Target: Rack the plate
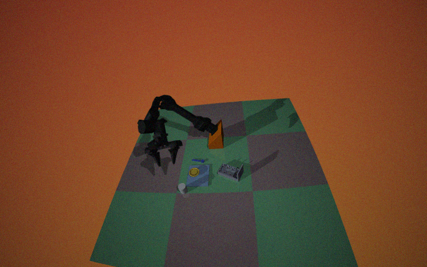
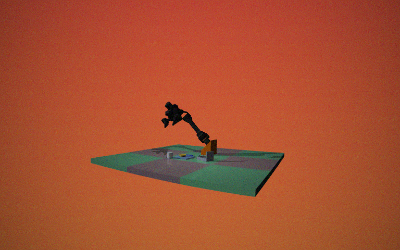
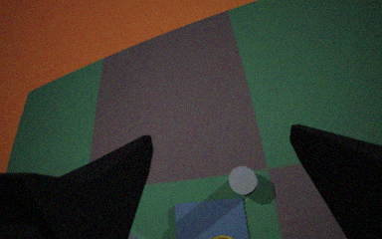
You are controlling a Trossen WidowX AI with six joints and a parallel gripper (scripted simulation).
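Right now the yellow plate is 120 mm behind my gripper tip, 60 mm to the left of it and 250 mm below it. Also, from my gripper tip: grey-white cup: 10 mm behind, 10 mm to the left, 240 mm below; blue spoon: 220 mm behind, 80 mm to the left, 260 mm below; blue-grey mat: 110 mm behind, 90 mm to the left, 260 mm below.
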